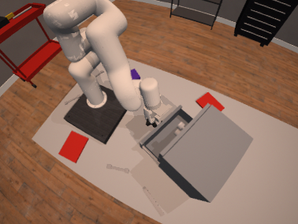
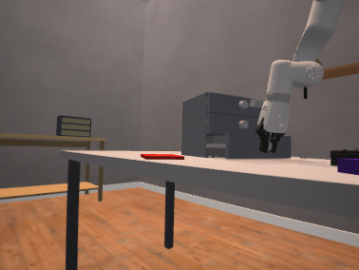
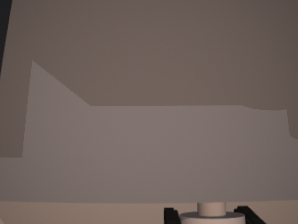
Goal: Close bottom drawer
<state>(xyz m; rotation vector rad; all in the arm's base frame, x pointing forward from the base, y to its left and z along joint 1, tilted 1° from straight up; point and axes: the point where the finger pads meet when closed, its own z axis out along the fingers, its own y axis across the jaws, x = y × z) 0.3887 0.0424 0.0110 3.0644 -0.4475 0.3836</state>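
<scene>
Right now my hand is 13 cm short of the bottom drawer, 4 cm to the left of it and 2 cm above it. Also, from my hand: purple block: 33 cm behind, 22 cm to the left, 4 cm below.
</scene>
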